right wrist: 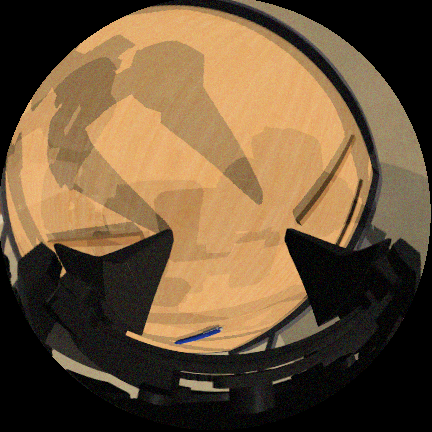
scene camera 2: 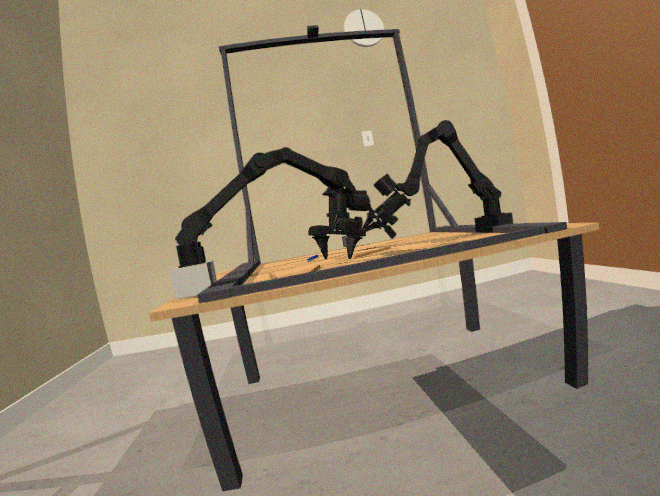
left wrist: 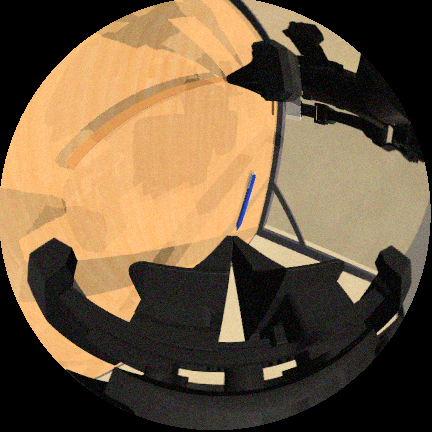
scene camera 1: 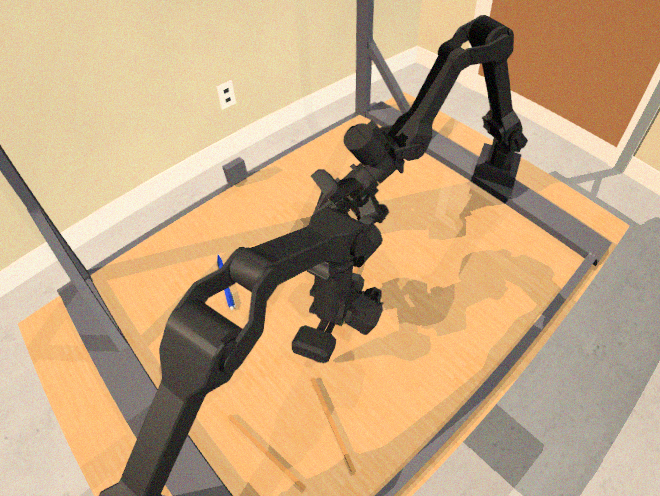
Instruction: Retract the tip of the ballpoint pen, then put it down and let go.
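Pixels of known places: left gripper, between the fingertips: [left wrist: 230,240]; right gripper, between the fingertips: [right wrist: 230,235] [scene camera 2: 338,259] [left wrist: 245,78]; left arm's base, origin of its link: [scene camera 2: 493,215] [scene camera 1: 499,159]; right arm's base, origin of its link: [scene camera 2: 192,264] [left wrist: 300,108].
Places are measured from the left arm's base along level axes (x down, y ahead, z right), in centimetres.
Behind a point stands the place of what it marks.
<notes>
The blue ballpoint pen [scene camera 1: 229,296] {x 4.3, y 58.6, z 39.4 cm} [scene camera 2: 313,258] {x 5.1, y 56.0, z 41.7 cm} [left wrist: 245,202] {x 4.7, y 55.2, z 42.5 cm} [right wrist: 198,336] {x 4.7, y 56.5, z 41.2 cm} lies flat on the wooden table [scene camera 1: 186,226] {x 5.5, y 46.9, z 60.1 cm}, with a pale bit at one end. The right arm hides part of it in scene camera 1. Whether its tip is out is too small to tell. My left gripper [left wrist: 230,240] {x -1.5, y 40.1, z 30.7 cm} [scene camera 2: 366,228] {x -1.5, y 40.1, z 30.7 cm} is shut with nothing between its fingertips, above the table and apart from the pen. My right gripper [right wrist: 230,235] {x 4.5, y 58.9, z 17.8 cm} [scene camera 2: 338,258] {x 4.5, y 58.9, z 17.8 cm} is open and empty, pointing down over the table, with the pen off beyond its fingers. In scene camera 1 the arms hide the fingertips of both grippers.
Two thin wood-coloured strips [scene camera 1: 335,426] {x 4.8, y 72.2, z 9.7 cm} [scene camera 1: 266,453] {x 4.7, y 81.3, z 17.6 cm} lie near the bottom of scene camera 1. The two grippers are close together over the middle of the table. A dark frame post [scene camera 1: 363,58] {x -13.0, y -9.0, z 40.6 cm} stands at the table's far corner.
</notes>
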